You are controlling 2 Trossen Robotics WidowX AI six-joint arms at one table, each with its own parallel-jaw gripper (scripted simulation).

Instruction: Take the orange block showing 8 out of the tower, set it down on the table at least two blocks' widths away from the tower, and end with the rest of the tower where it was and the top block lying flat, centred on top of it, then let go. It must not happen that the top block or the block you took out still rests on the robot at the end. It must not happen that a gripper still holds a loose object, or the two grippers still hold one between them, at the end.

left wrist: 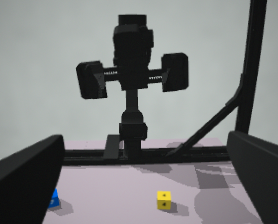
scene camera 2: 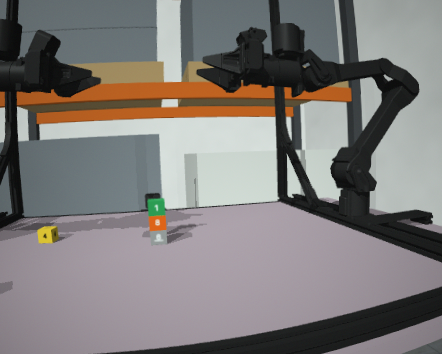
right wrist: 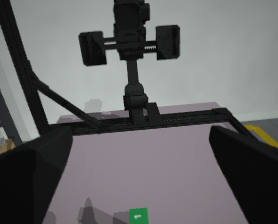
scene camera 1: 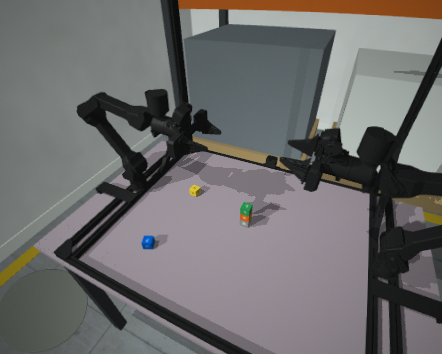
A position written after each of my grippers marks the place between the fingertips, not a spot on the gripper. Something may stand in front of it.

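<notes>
My left gripper (scene camera 2: 199,66) is visible to me, and I find the same gripper in scene camera 1 (scene camera 1: 283,150), in the left wrist view (left wrist: 147,141) and in the right wrist view (right wrist: 131,49). As for my right gripper (scene camera 2: 96,77), I see it too; scene camera 1 shows that gripper (scene camera 1: 214,140), and so do the right wrist view, with the gripper (right wrist: 142,133), and the left wrist view, with the gripper (left wrist: 134,90).
</notes>
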